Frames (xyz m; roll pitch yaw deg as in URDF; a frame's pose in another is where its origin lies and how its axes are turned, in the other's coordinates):
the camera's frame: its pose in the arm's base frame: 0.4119 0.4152 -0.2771 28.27 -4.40 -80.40
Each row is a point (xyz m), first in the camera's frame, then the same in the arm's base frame.
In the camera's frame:
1: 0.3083 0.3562 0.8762
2: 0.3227 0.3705 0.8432
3: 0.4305 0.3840 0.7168
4: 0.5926 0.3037 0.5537
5: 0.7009 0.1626 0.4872
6: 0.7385 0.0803 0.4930
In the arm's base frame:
1: 0.3513 0.1664 0.6842
2: 0.3818 0.1552 0.6631
3: 0.4718 0.0533 0.5667
4: 0.5075 -0.1187 0.3980
5: 0.4356 -0.2502 0.2813
6: 0.3682 -0.3022 0.2504

